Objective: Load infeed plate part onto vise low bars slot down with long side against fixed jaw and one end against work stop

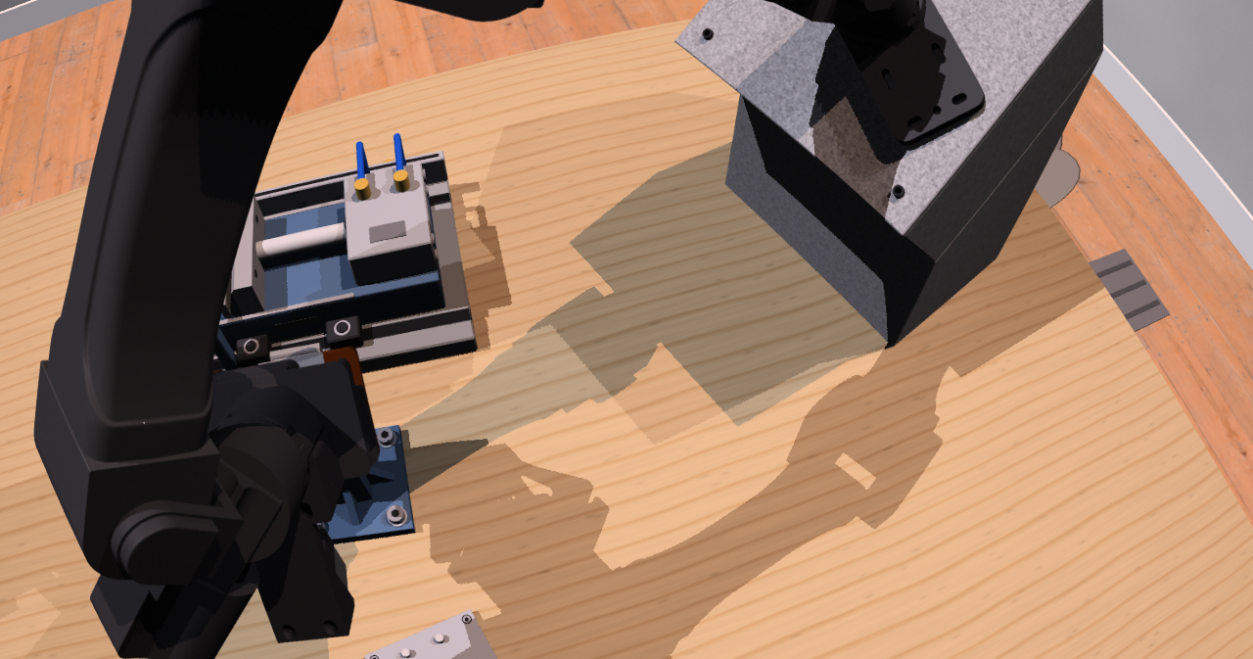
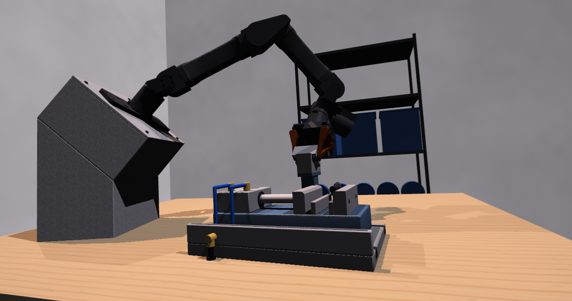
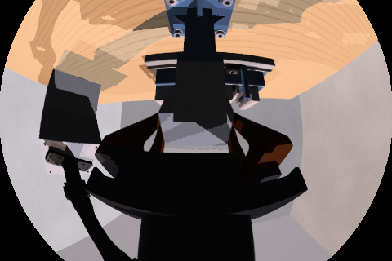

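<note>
Now: the grey part right at my hand. Also, from my hand: moving jaw 9 cm ahead, 18 cm to the right, 8 cm below; then cylinder rod 4 cm ahead, 19 cm to the right, 8 cm below; then work stop rod 12 cm ahead, 13 cm to the right, 7 cm below.
</note>
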